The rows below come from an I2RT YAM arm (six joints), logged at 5 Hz.
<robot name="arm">
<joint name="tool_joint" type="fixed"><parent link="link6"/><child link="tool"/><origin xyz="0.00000 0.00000 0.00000" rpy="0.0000 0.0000 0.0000"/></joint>
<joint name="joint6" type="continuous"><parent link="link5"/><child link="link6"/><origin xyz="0.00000 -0.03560 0.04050" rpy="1.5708 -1.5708 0.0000"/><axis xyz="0 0 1"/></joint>
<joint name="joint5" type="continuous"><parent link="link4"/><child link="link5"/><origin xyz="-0.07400 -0.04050 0.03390" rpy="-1.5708 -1.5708 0.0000"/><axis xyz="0 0 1"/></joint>
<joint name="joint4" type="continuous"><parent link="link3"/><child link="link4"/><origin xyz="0.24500 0.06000 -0.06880" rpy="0.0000 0.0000 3.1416"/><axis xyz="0 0 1"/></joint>
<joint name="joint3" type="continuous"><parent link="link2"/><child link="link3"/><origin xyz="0.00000 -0.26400 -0.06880" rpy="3.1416 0.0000 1.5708"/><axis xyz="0 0 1"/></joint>
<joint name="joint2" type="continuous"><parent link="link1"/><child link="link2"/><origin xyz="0.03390 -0.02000 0.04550" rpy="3.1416 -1.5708 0.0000"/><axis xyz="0 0 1"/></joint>
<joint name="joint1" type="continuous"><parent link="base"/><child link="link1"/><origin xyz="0.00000 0.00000 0.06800" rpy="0.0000 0.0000 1.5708"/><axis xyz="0 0 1"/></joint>
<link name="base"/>
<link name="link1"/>
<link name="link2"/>
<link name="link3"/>
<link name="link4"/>
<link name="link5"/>
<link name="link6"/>
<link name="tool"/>
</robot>
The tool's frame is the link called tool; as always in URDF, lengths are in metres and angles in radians. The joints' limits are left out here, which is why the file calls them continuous.
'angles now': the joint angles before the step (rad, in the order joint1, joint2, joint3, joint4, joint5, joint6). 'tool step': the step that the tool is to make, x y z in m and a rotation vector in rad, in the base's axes. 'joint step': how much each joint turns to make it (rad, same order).
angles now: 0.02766, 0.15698, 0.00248, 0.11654, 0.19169, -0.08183
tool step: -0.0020, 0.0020, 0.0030, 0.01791, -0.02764, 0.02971
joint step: 0.01212, -0.03384, 0.00246, -0.01112, -0.01801, 0.01679
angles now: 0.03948, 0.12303, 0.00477, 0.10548, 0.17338, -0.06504
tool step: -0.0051, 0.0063, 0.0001, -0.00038, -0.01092, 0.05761
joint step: 0.05779, -0.08022, 0.00012, -0.06927, 0.00019, -0.00114
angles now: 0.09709, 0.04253, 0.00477, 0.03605, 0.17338, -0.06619
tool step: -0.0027, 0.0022, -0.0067, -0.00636, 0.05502, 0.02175
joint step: 0.02258, -0.03891, 0.00010, -0.09434, 0.00083, -0.00035
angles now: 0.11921, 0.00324, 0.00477, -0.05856, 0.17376, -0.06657
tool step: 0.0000, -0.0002, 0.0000, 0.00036, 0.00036, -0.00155
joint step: -0.00194, -0.00002, 0.00017, -0.00058, -0.00041, 0.00038
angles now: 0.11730, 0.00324, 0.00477, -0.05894, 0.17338, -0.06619
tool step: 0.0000, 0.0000, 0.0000, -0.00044, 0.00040, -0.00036
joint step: 0.00018, 0.00023, 0.00015, -0.00031, 0.00056, -0.00036
